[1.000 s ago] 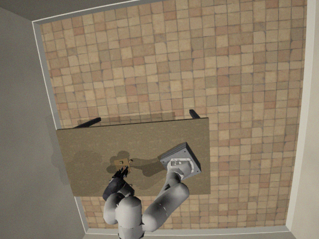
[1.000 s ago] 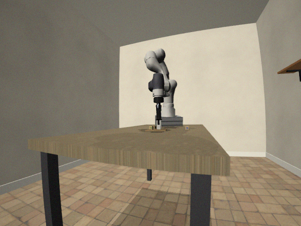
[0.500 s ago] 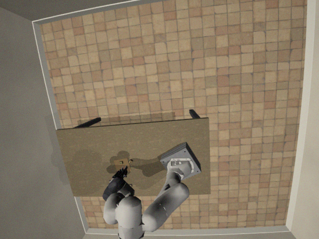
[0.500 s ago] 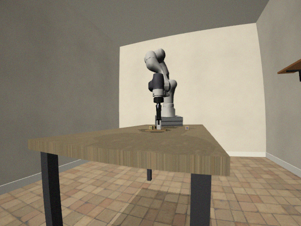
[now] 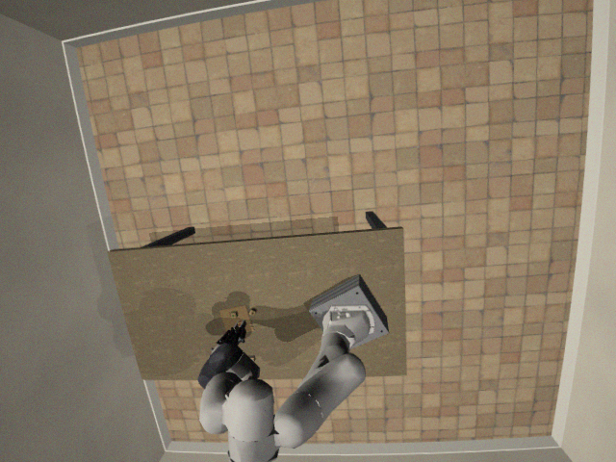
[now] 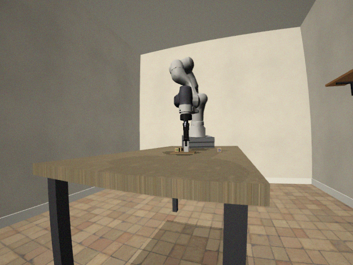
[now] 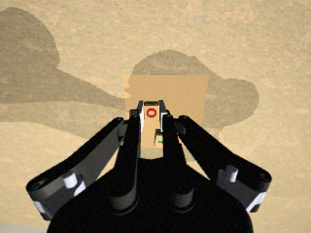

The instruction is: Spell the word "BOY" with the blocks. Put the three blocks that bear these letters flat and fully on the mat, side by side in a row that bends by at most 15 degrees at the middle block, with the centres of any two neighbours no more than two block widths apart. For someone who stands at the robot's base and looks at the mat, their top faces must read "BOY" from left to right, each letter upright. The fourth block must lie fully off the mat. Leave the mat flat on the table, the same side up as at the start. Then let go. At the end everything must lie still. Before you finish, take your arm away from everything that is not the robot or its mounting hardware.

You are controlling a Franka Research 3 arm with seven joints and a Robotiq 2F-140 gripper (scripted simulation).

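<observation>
Now: hand 40 mm above the tan mat, 20 mm to the left of it and 20 mm short of it.
</observation>
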